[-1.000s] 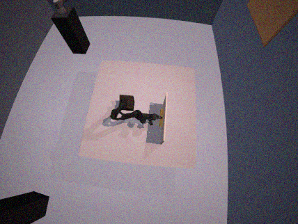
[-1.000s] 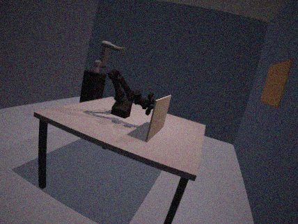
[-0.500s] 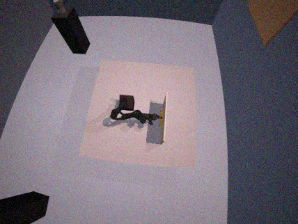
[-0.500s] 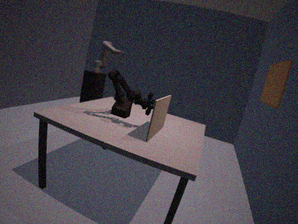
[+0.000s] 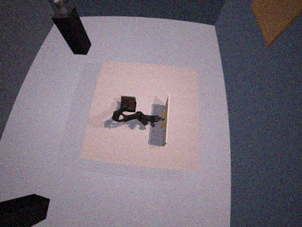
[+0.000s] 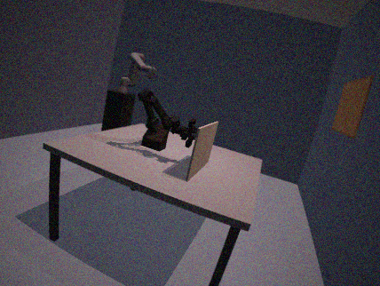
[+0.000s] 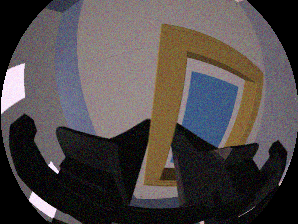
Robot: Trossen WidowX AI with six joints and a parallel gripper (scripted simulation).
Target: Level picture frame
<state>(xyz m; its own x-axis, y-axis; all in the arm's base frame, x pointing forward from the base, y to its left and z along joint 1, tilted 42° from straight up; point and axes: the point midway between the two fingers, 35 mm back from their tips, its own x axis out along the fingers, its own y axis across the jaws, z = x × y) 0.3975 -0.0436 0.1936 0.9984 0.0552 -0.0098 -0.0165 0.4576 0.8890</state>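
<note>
Now: the picture frame 20 mm to the left of my gripper tip and 50 mm below it. The rest, counted from my gripper tip: upright wall panel (20 mm ahead, 70 mm below).
</note>
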